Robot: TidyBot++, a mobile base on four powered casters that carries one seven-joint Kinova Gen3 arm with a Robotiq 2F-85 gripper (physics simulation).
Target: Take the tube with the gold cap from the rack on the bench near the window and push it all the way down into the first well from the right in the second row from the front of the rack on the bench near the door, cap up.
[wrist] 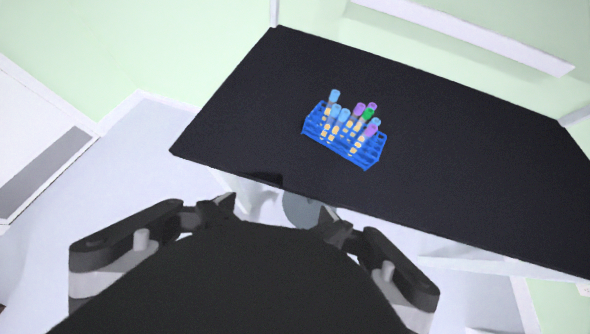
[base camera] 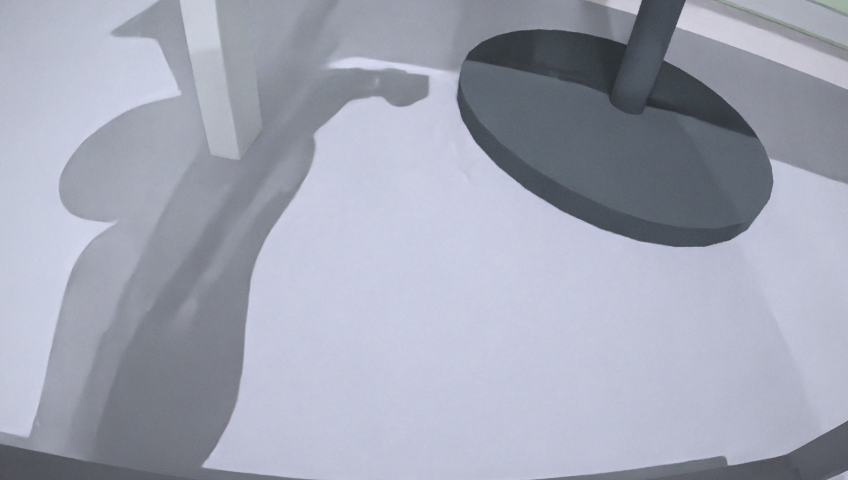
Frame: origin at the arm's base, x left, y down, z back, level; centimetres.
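Seen in the pictures: gripper, fingertip midpoint: (wrist: 277, 208).
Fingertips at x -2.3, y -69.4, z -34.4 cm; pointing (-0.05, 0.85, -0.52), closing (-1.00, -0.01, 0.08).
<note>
A point is followed by its place in that frame.
A blue rack (wrist: 370, 162) {x -24.7, y -54.6, z -50.2 cm} stands on a black-topped bench (wrist: 450, 175) {x -52.4, y -51.8, z -50.5 cm} in the wrist view, above and right of my fingers. It holds several upright tubes. Light blue caps (wrist: 335, 95) {x -13.1, y -63.5, z -61.1 cm} are toward its left, with another at the right. Purple caps (wrist: 359, 108) {x -18.3, y -63.5, z -58.1 cm} and a green cap (wrist: 368, 114) {x -20.3, y -63.3, z -56.9 cm} are at its middle and right. A gold cap does not show, and I cannot tell which of the two benches this is. My gripper (wrist: 277, 208) {x -2.3, y -69.4, z -34.4 cm} is open and empty, apart from the rack. The gripper does not show in the base camera view.
A white bench leg (base camera: 221, 89) {x 17.2, y 30.5, z -50.9 cm} stands at the upper left of the base camera view. A dark round stool base (base camera: 571, 148) {x -19.6, y 36.7, z -52.3 cm} with its post (base camera: 645, 59) {x -30.0, y 28.4, z -61.6 cm} is at the upper right. In the wrist view, a white bar (wrist: 465, 35) {x -67.0, y -68.2, z -102.5 cm} runs along the green wall (wrist: 165, 45) {x 80.9, y -21.7, z -145.9 cm} behind the bench.
</note>
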